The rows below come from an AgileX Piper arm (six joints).
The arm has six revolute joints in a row. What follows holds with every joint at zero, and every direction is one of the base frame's.
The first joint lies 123 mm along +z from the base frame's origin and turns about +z.
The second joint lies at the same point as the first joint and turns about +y.
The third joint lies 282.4 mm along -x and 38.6 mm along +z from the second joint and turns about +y.
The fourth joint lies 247.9 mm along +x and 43.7 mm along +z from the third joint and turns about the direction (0.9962, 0, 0.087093).
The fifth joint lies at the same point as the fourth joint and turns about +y.
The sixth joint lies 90.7 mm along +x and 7.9 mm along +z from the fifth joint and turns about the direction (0.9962, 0, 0.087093).
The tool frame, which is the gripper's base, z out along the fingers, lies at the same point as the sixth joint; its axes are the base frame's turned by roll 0, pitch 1.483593 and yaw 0 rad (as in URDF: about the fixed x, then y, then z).
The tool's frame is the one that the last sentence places.
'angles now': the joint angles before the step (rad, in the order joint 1, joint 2, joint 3, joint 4, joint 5, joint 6). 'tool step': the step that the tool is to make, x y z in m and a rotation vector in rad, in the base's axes. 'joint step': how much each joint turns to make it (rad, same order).
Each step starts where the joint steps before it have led.
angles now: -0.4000 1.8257 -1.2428 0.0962 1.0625 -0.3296
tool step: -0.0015 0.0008 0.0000 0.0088 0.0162 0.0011
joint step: 0.0000 -0.0001 0.0001 0.0011 0.0184 -0.0001
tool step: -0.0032 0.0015 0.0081 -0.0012 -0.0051 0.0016
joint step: 0.0002 -0.0239 -0.0002 0.0000 0.0189 0.0002
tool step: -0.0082 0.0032 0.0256 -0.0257 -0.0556 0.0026
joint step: -0.0002 -0.0776 0.0002 -0.0029 0.0162 -0.0002
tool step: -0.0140 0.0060 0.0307 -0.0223 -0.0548 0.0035
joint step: -0.0001 -0.0968 -0.0003 -0.0004 0.0381 -0.0001
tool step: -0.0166 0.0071 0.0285 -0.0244 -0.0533 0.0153
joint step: 0.0001 -0.0960 0.0002 -0.0009 0.0384 -0.0117
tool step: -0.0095 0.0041 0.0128 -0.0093 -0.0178 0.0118
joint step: 0.0001 -0.0460 0.0001 -0.0003 0.0268 -0.0094
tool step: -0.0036 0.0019 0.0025 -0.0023 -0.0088 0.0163
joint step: -0.0002 -0.0171 0.0086 0.0049 0.0010 -0.0176
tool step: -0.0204 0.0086 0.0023 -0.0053 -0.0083 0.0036
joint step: 0.0002 -0.0811 0.0719 -0.0010 -0.0003 -0.0034
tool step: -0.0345 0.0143 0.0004 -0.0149 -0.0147 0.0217
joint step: 0.0001 -0.1381 0.1196 -0.0032 0.0012 -0.0217
